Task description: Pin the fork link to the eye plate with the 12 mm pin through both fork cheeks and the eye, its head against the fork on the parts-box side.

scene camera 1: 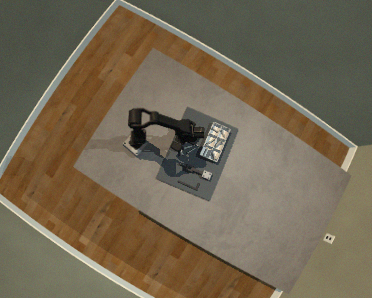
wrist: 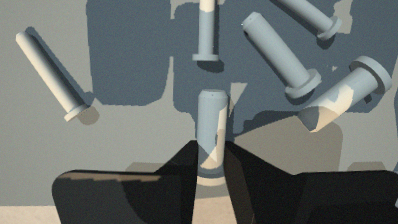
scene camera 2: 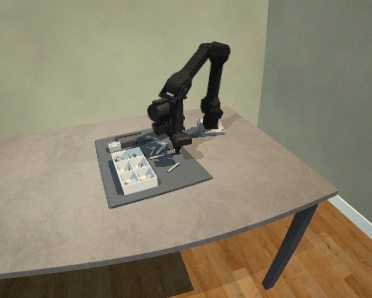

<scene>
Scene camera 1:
dark mat: 171,172
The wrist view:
my gripper: 209,148
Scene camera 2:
my gripper: 176,151
parts box: 145,171
dark mat: 190,172
</scene>
